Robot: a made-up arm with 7 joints.
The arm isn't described. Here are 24 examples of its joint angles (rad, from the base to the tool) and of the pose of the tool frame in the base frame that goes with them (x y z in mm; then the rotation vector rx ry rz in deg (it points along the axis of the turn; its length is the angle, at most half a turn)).
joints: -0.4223 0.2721 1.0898 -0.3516 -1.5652 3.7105 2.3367
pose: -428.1 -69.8 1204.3 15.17 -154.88 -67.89
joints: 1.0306 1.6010 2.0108 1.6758 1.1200 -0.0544 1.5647
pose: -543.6 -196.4 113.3 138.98 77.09 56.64
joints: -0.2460 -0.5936 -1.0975 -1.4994 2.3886 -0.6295 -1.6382
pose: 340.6 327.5 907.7 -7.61 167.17 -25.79
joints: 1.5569 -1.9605 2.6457 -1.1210 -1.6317 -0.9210 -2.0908
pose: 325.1 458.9 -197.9 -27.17 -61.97 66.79
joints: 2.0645 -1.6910 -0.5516 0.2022 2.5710 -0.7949 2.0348
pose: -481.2 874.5 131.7 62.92 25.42 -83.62
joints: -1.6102 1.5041 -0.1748 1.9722 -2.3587 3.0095 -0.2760
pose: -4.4 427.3 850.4 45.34 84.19 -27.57
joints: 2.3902 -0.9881 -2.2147 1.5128 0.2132 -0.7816 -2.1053
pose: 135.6 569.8 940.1 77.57 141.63 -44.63
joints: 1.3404 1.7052 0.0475 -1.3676 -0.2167 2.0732 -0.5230
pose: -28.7 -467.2 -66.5 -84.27 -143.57 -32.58
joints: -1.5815 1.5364 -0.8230 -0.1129 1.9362 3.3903 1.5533
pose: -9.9 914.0 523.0 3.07 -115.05 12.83
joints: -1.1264 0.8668 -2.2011 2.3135 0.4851 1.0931 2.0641
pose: -529.1 141.3 381.0 128.06 18.71 -17.62
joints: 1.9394 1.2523 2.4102 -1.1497 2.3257 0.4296 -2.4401
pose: 659.0 -453.5 882.4 20.80 106.07 80.54
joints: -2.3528 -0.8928 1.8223 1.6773 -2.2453 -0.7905 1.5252
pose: 37.0 -524.8 944.7 17.32 -101.38 6.43
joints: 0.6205 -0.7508 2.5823 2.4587 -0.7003 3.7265 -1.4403
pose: -41.1 54.7 790.1 -5.36 28.35 -58.50
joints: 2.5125 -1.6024 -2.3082 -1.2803 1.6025 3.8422 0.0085
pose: -593.2 328.9 74.4 8.04 1.72 40.68
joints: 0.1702 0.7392 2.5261 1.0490 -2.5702 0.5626 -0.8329
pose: -883.8 -104.1 721.3 -46.65 0.39 108.87
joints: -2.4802 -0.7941 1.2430 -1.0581 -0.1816 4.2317 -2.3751
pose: -602.1 24.5 1007.2 134.63 53.60 57.53
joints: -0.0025 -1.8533 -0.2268 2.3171 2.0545 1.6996 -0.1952
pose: 104.0 -110.4 49.8 69.31 -93.44 -25.12
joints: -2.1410 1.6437 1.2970 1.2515 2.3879 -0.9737 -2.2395
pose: 727.4 384.4 318.8 -45.42 -121.83 -19.74
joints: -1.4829 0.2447 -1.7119 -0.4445 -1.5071 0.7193 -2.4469
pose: 166.6 100.7 1364.1 -4.74 81.53 120.39
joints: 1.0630 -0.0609 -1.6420 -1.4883 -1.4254 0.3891 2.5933
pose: -273.6 322.4 883.6 82.23 -17.64 -71.91
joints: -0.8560 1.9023 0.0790 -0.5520 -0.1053 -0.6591 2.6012
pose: -623.2 570.0 -119.0 -2.25 -13.54 -76.43
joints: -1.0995 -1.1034 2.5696 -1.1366 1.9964 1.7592 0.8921
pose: 93.1 -868.3 514.7 114.88 -45.18 31.47
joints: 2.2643 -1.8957 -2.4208 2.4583 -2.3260 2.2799 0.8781
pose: 140.1 481.4 445.1 45.59 72.79 13.28
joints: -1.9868 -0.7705 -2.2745 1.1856 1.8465 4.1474 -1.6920
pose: -591.6 -137.4 995.0 -123.99 55.78 -87.41
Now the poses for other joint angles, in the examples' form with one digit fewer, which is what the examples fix.
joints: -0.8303 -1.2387 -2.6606 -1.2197 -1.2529 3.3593 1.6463
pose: 473 -467 274 -104.1 -95.0 84.8
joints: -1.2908 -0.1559 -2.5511 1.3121 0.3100 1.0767 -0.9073
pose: -412 170 1187 7.0 -100.6 -54.4
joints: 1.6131 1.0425 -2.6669 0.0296 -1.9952 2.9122 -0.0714
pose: 210 -739 956 45.3 70.7 41.9
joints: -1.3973 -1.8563 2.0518 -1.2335 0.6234 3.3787 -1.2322
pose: -275 -672 96 -72.6 -94.2 -75.0
